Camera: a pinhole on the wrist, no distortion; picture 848 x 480 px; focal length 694.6 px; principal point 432.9 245.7 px. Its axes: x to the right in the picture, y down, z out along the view. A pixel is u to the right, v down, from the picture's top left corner.
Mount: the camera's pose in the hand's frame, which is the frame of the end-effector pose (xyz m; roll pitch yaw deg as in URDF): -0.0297 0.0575 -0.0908 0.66 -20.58 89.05
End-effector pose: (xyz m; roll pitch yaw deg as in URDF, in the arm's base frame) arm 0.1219 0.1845 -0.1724 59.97 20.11 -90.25
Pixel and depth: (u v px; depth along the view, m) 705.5 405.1 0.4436
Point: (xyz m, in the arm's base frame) -0.1799 0.2183 0.1062
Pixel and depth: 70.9 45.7 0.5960
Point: -0.4093 0.1261 -0.4151
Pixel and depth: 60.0 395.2 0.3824
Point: -0.1812 0.3380 -0.2594
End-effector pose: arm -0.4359 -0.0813 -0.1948 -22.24 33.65 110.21
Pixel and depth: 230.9 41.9 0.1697
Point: -0.4294 -0.0226 -0.1519
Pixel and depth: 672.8 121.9 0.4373
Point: -0.6837 0.0674 0.0476
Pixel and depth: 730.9 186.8 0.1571
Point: -0.5261 -0.0983 -0.1458
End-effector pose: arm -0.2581 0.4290 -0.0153 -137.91 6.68 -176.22
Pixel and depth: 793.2 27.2 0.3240
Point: -0.2959 0.3189 -0.2899
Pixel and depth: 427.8 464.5 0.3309
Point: -0.1004 0.2477 -0.1217
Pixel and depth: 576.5 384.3 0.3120
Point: -0.1402 0.2926 -0.1764
